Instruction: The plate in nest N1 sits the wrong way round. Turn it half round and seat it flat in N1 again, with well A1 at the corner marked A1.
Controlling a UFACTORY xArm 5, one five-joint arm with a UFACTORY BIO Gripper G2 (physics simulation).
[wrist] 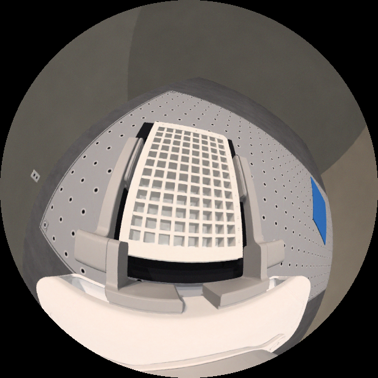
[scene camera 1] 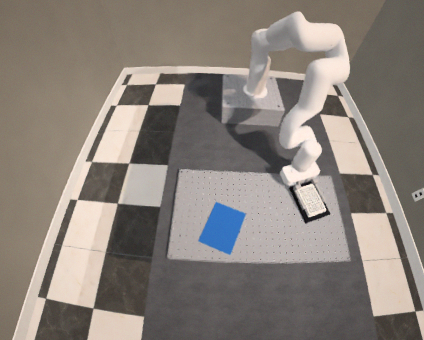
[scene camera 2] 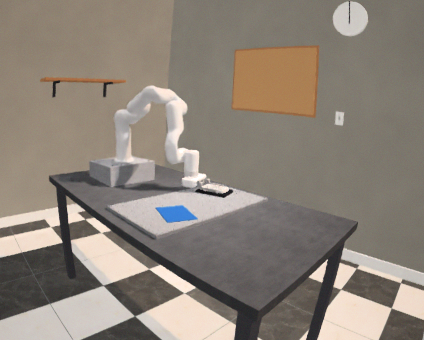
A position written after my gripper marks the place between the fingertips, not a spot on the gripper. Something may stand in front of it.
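Observation:
My gripper (scene camera 1: 314, 205) is there to be seen, and I find it in the wrist view (wrist: 189, 150) as well. I can see a white well plate (wrist: 182, 205) and a black nest N1 (wrist: 160, 271), and there is also a flat blue rectangle (scene camera 1: 222, 228).

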